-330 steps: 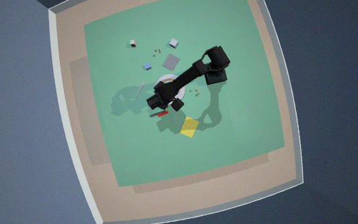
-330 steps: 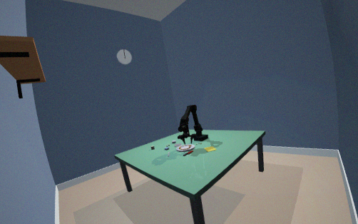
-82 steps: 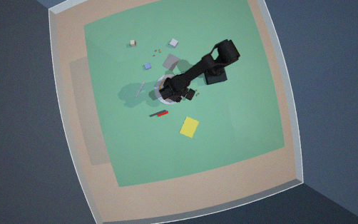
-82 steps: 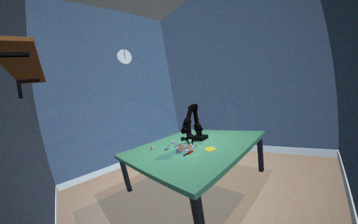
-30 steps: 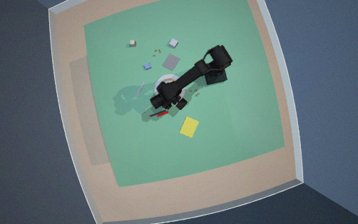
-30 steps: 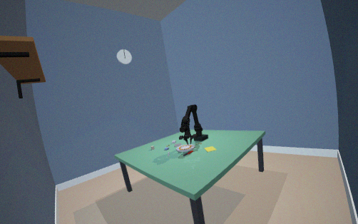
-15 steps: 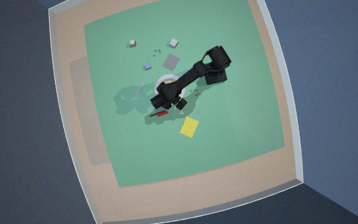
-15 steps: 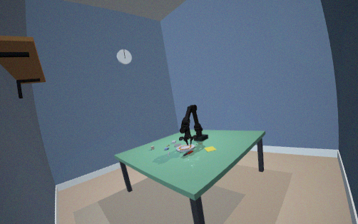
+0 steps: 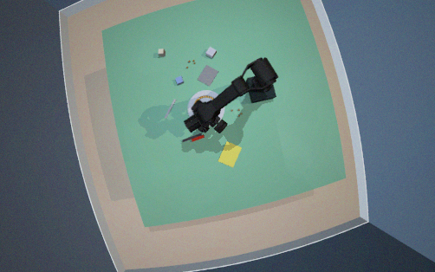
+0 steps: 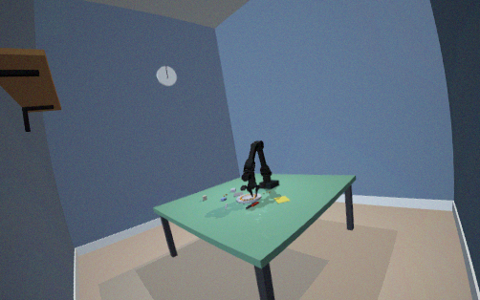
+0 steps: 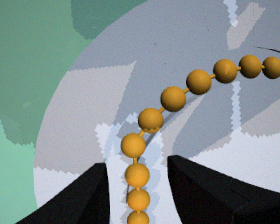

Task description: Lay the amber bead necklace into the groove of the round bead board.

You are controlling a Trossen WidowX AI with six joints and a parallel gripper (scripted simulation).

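Right now my gripper tip is 20 mm short of the round grey bead board, 50 mm to the left of it and 10 mm above it. From my gripper tip the other things lie so: yellow pad (100 mm behind, 200 mm to the left, 10 mm below); grey rod (220 mm ahead, 60 mm to the right, 10 mm below); red-handled tool (90 mm ahead, 100 mm to the left, 10 mm below).
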